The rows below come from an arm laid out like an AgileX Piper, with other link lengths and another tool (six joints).
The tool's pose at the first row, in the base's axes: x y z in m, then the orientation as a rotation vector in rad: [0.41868 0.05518 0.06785 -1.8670 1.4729 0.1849]
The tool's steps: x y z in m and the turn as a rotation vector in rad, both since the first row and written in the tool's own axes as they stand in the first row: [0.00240 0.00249 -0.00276 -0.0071 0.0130 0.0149]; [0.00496 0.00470 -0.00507 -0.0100 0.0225 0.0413]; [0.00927 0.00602 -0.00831 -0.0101 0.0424 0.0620]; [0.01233 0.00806 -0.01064 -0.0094 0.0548 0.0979]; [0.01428 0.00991 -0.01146 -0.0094 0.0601 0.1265]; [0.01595 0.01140 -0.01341 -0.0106 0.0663 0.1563]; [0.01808 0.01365 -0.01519 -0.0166 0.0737 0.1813]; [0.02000 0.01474 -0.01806 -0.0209 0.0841 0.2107]
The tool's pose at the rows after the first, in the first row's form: [0.41638 0.05142 0.06743 -1.8666 1.4971 0.1856]; [0.41453 0.04784 0.06673 -1.8532 1.5293 0.1918]; [0.41375 0.04237 0.06617 -1.8448 1.5625 0.1836]; [0.41221 0.03839 0.06530 -1.8216 1.6047 0.1888]; [0.41095 0.03623 0.06401 -1.8017 1.6352 0.1977]; [0.40956 0.03362 0.06385 -1.7817 1.6674 0.2071]; [0.40770 0.03069 0.06298 -1.7692 1.6968 0.2170]; [0.40645 0.02734 0.06353 -1.7525 1.7318 0.2248]
